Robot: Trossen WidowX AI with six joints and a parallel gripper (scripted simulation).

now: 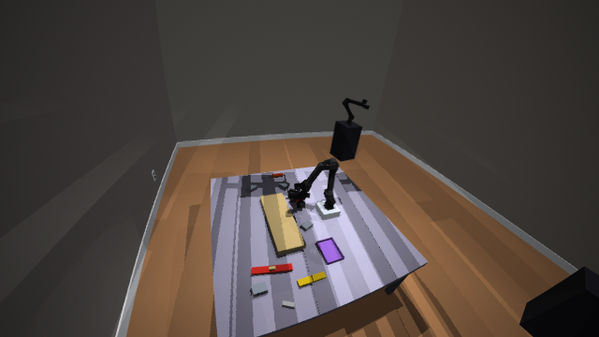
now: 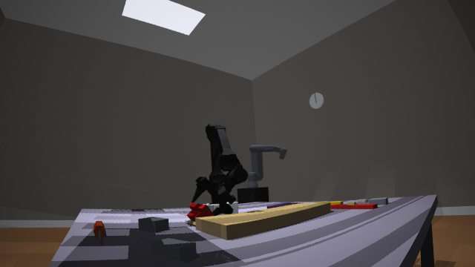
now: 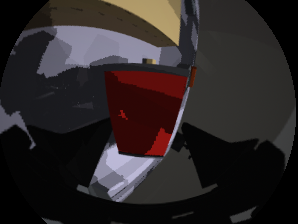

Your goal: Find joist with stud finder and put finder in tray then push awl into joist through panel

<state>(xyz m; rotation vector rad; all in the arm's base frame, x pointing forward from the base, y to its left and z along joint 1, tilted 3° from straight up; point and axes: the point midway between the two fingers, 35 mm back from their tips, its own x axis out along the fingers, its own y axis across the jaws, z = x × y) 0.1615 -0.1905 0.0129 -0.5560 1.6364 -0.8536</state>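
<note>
My gripper tip is 2 cm to the left of the red stud finder, 2 cm short of it and 2 cm above it. Also, from my gripper tip: orange-handled tool (38 cm to the right, 8 cm ahead, 3 cm below); awl (4 cm to the right, 4 cm below); purple tray (52 cm to the left, 4 cm ahead, 3 cm below).
</note>
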